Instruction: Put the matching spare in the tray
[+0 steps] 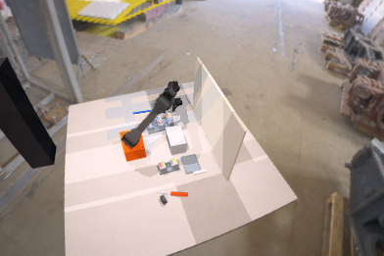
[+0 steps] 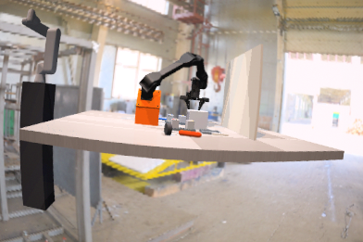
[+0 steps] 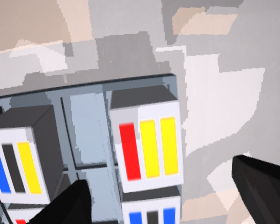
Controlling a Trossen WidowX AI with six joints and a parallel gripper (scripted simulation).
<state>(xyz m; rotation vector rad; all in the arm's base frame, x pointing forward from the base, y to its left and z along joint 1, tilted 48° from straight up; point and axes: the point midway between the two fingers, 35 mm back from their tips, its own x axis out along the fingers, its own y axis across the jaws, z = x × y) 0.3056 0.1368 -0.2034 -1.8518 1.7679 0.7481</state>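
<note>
The spare lies 4 cm below my gripper tip. From my gripper tip the other things lie so: blue marker pen: 19 cm behind, 14 cm to the left, 7 cm below; black tape roll: 61 cm to the right, 19 cm behind, 6 cm below; upright panel: 25 cm to the right, 22 cm ahead, 14 cm above.
</note>
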